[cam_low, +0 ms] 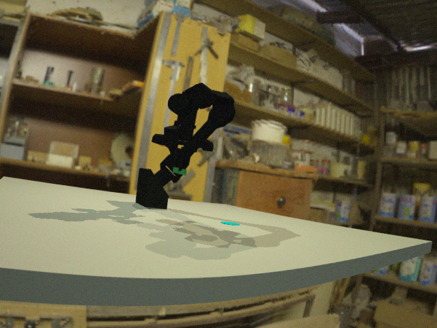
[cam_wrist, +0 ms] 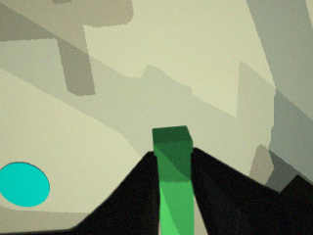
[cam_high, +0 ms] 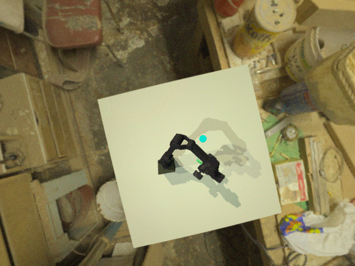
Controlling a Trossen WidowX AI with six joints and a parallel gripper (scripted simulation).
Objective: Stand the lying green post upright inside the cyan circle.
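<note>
The cyan circle lies 160 mm to the left of my gripper tip, 140 mm below it and 90 mm ahead of it. Round my gripper tip: green post (20 mm to the left, 10 mm behind).
</note>
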